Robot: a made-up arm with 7 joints.
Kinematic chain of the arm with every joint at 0, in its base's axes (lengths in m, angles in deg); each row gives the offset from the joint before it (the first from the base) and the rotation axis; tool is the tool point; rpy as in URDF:
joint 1: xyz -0.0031 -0.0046 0.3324 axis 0 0.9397 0.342
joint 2: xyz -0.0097 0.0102 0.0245 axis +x
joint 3: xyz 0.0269 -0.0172 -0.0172 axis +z
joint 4: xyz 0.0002 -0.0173 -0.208 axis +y
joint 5: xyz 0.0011 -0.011 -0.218 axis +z
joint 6: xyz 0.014 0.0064 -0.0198 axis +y
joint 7: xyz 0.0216 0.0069 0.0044 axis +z
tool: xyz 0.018 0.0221 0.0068 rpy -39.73 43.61 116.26
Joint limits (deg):
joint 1: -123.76..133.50
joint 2: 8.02..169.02
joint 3: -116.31..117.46
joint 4: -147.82..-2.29
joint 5: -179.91..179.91
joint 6: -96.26..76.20
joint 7: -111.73..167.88
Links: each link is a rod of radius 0.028 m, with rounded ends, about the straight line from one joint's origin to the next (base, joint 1, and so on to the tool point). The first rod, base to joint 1, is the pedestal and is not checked.
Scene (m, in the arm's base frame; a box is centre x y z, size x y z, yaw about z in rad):
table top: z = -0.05
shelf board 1: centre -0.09 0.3 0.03 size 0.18 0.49 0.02 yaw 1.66
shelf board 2: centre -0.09 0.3 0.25 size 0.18 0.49 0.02 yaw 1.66
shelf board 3: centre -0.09 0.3 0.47 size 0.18 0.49 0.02 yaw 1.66
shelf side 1: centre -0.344 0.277 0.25 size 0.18 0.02 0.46 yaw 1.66
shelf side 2: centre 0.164 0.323 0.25 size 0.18 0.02 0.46 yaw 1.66
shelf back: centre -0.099 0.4 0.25 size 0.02 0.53 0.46 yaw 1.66
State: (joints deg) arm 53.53 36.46 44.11 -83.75 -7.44 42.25 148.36
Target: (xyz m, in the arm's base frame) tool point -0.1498 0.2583 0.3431
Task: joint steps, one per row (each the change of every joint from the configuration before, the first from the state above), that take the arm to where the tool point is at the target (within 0.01 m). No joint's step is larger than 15 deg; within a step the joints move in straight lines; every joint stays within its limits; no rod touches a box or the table.
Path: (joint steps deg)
1: 14.50 -7.11 -7.42 -4.25 -2.64 -7.08 -1.65
2: 14.51 -7.11 -7.43 -4.26 -2.65 -7.07 -1.64
3: 14.50 -7.11 -7.42 -4.25 -2.64 -7.08 -1.65
4: 14.51 -7.11 -7.43 -4.25 -2.64 -7.07 -1.65
5: 4.36 0.00 12.47 -6.33 3.14 6.86 -0.18
6: 4.37 0.00 12.47 -6.32 3.15 6.86 -0.19
7: 4.37 0.00 12.46 -6.32 3.15 6.87 -0.18
8: 4.37 0.00 12.47 -6.33 3.15 6.86 -0.19
9: -11.52 5.06 5.08 9.01 0.28 0.17 0.45
10: -11.52 5.05 5.09 9.00 0.29 0.18 0.44
11: -11.51 5.06 5.09 9.00 0.28 0.18 0.45
12: -11.52 5.06 5.08 9.01 0.29 0.18 0.44

